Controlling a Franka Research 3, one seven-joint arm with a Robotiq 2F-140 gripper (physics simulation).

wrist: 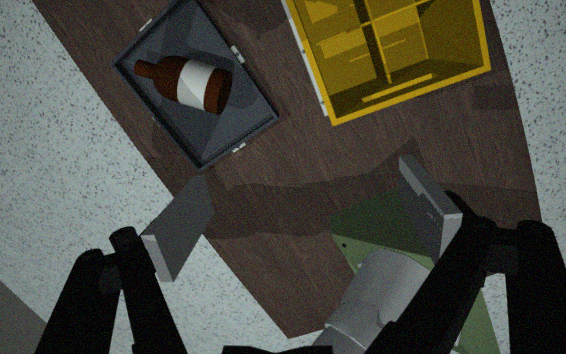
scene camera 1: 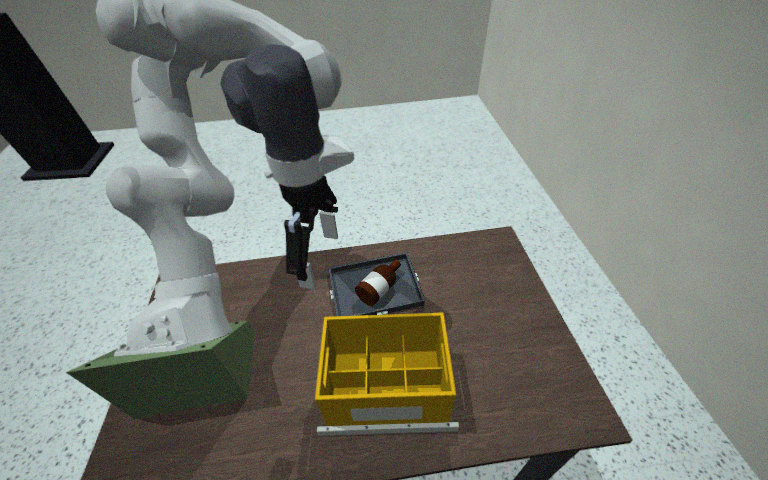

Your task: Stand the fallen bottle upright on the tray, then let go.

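A brown bottle (scene camera 1: 376, 284) (wrist: 192, 85) with a white label lies on its side in the dark grey tray (scene camera 1: 350, 311) (wrist: 242, 137). In the scene view its neck points to the back right; in the wrist view the neck points left. My gripper (scene camera 1: 321, 251) (wrist: 300, 186) is open, with its two pads wide apart and no object between them. It hangs above the table, to the left of the tray in the scene view, apart from the bottle.
A yellow crate (scene camera 1: 385, 396) (wrist: 411, 99) with compartments stands beside the tray, towards the front in the scene view. A pale strip (scene camera 1: 387, 429) lies along the crate's front. The arm's green base (scene camera 1: 186, 379) (wrist: 372, 225) stands at the left of the wooden table (scene camera 1: 526, 362).
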